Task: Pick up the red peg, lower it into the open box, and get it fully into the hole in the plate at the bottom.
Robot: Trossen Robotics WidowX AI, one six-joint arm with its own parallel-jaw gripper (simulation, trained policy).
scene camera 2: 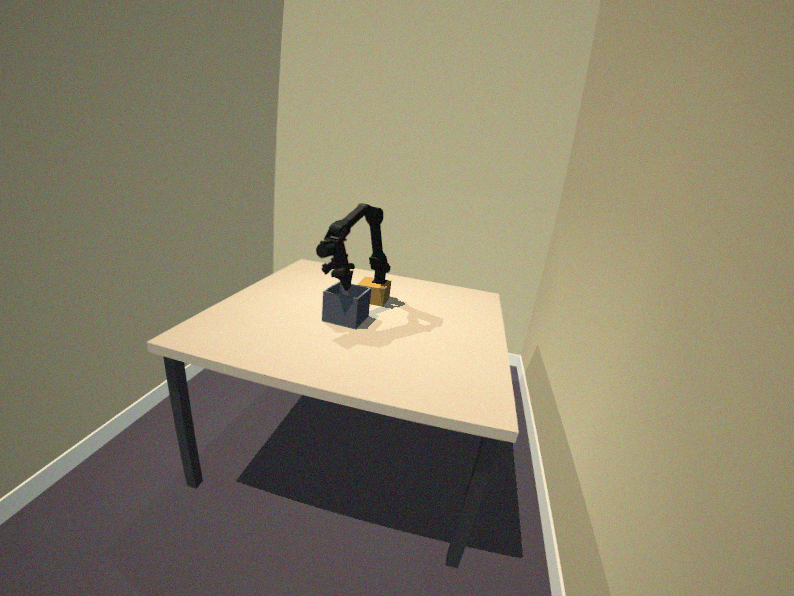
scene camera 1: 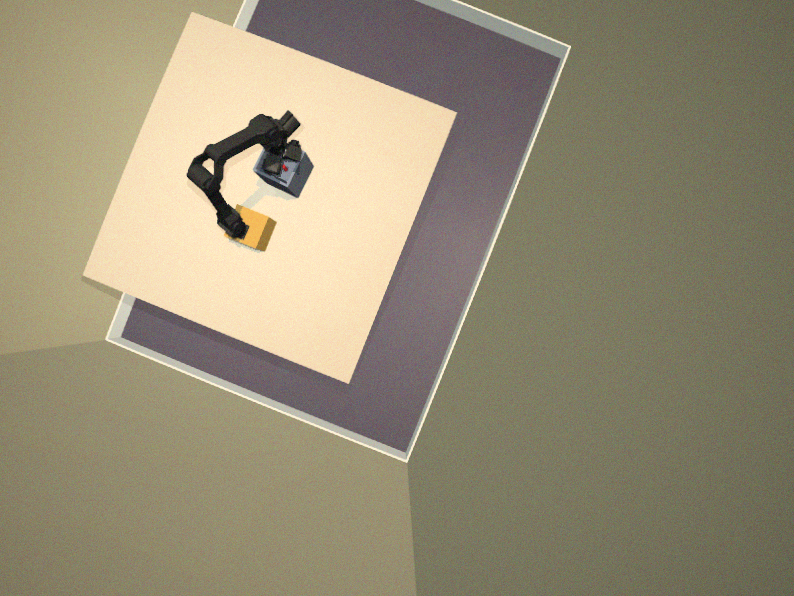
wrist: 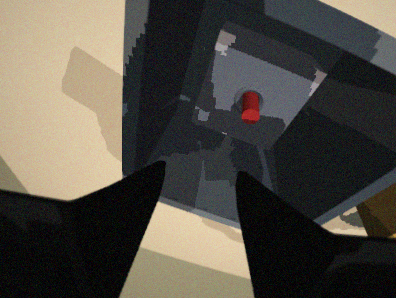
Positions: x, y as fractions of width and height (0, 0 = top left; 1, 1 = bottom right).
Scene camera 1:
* my gripper: 0.35, 0.26
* grey box: 0.38, 0.28
